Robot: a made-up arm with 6 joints. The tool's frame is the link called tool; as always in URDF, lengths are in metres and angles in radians. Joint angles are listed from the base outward. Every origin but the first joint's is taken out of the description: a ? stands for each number. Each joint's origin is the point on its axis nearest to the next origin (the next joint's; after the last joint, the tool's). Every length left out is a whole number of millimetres.
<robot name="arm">
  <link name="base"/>
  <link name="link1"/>
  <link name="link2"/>
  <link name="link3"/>
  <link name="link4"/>
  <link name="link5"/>
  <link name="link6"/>
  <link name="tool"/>
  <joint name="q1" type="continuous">
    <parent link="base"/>
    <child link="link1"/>
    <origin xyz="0.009 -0.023 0.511" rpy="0 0 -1.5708"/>
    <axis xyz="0 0 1"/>
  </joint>
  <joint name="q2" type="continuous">
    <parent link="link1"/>
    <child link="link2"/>
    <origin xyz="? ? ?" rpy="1.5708 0 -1.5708"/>
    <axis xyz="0 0 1"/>
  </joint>
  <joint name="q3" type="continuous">
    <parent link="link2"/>
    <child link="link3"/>
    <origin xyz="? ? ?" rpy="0 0 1.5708"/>
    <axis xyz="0 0 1"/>
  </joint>
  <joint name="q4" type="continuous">
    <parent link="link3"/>
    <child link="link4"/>
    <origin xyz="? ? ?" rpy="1.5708 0 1.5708"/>
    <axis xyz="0 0 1"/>
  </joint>
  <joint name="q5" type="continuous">
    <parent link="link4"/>
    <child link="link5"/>
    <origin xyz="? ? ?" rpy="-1.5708 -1.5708 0"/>
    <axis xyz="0 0 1"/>
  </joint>
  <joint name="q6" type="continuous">
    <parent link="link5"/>
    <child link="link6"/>
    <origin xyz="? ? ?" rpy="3.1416 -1.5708 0"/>
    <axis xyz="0 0 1"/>
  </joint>
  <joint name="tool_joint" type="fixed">
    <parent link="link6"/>
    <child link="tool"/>
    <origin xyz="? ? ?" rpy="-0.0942 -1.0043 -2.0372"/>
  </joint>
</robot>
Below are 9 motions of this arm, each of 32 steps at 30 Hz.
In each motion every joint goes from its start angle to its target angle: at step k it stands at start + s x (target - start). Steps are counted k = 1, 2, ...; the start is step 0. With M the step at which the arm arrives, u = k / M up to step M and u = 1 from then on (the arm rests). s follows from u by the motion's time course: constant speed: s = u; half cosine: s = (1 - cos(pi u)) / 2; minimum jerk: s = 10 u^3 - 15 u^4 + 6 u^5.
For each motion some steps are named. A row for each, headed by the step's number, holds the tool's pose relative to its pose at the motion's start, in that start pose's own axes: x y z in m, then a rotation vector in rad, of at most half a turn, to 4 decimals.
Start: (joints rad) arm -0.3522 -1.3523 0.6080 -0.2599 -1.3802 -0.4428
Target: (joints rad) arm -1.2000 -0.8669 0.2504 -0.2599 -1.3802 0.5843
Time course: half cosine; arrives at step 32
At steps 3, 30, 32:
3: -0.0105 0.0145 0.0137 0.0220 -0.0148 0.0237
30: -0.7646 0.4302 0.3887 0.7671 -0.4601 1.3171
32: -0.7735 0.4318 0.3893 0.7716 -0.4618 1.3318

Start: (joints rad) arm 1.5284 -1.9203 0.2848 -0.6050 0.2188 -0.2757
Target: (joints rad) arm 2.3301 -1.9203 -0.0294 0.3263 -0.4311 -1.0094
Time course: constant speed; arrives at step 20
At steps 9, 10, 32:
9: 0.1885 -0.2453 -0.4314 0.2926 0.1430 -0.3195
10: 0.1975 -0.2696 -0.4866 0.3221 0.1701 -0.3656
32: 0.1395 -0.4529 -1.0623 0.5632 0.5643 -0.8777

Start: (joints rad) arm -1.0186 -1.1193 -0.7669 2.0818 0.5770 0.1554
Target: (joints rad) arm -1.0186 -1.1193 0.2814 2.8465 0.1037 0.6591
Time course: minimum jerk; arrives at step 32
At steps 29, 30, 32:
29: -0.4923 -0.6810 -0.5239 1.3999 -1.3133 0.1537
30: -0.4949 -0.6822 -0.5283 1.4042 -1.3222 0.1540
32: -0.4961 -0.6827 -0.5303 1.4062 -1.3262 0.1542

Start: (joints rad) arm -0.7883 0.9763 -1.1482 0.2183 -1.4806 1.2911
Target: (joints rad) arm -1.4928 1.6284 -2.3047 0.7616 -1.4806 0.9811
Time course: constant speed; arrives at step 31
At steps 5, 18, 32:
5: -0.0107 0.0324 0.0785 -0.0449 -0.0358 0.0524
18: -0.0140 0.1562 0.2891 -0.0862 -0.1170 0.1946
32: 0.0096 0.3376 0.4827 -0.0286 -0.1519 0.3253

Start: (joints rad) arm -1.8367 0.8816 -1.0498 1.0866 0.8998 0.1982
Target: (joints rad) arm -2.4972 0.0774 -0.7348 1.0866 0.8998 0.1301
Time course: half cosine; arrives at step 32
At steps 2, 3, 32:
2: -0.0045 0.0019 0.0051 -0.0057 -0.0001 -0.0063
3: -0.0101 0.0044 0.0113 -0.0128 -0.0001 -0.0142
32: -0.1279 0.5666 0.3316 -0.6656 0.1133 -0.5702

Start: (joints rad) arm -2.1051 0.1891 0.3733 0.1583 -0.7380 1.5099
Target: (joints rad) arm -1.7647 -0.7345 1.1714 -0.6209 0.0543 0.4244
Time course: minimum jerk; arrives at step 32
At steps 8, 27, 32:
8: 0.0212 0.0592 0.0120 -0.0990 0.0886 -0.0943
27: -0.0871 0.4567 0.1444 -1.1589 0.7916 -0.7275
32: -0.0988 0.4651 0.1487 -1.1993 0.8144 -0.7456

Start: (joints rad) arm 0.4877 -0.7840 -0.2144 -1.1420 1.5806 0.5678
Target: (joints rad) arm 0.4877 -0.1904 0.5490 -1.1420 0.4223 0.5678
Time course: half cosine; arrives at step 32
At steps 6, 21, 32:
6: 0.0420 0.1065 0.0270 -0.0926 -0.0446 -0.0525
21: 0.5263 0.8792 -0.1517 -0.9161 -0.3279 -0.1364
32: 0.7507 1.0775 -0.4093 -1.2493 -0.3792 0.0031

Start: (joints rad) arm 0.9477 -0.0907 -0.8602 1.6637 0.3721 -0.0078
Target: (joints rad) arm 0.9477 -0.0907 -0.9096 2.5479 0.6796 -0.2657
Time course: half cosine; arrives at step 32
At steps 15, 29, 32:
15: 0.0077 0.0443 0.0005 0.0725 -0.0038 0.3266
29: -0.0075 0.1044 0.0136 0.1118 -0.0813 0.7242
32: -0.0088 0.1068 0.0144 0.1127 -0.0864 0.7404

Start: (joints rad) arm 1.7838 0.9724 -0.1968 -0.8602 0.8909 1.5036
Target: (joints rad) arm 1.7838 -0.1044 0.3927 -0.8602 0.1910 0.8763
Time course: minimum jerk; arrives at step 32
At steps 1, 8, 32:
1: -0.0003 0.0000 0.0002 -0.0002 -0.0002 0.0001
8: -0.0994 0.0090 0.0599 -0.0709 -0.0815 0.0368
32: -1.0633 -0.1663 0.2094 -0.5390 -0.9896 0.0663

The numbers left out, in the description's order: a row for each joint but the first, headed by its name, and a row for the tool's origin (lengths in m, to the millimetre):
q2: -0.068 0.027 0
q3: 0.026 0.556 0
q4: 0.75 -0.005 0
q5: -0.018 0 0
q6: 0.192 -0.024 0
tool: -0.003 0.028 0

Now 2 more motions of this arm.
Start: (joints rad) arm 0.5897 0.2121 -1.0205 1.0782 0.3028 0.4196
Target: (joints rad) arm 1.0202 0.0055 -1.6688 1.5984 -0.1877 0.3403
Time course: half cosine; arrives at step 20
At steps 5, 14, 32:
5: -0.0822 0.0795 0.0889 0.0060 -0.1879 0.1168
14: -0.6024 0.3076 0.2986 0.0602 -0.9756 0.6118
32: -0.7837 0.3429 0.2922 0.0776 -1.2001 0.7690

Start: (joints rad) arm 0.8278 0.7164 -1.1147 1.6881 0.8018 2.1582
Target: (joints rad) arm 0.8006 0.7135 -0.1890 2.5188 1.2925 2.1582
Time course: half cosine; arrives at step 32
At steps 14, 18, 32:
14: -0.1963 -0.0251 0.1932 0.4551 -0.0003 0.1789
18: -0.3032 -0.0492 0.2576 0.6357 0.0374 0.2993
32: -0.5389 -0.1164 0.3315 0.8910 0.1800 0.6018

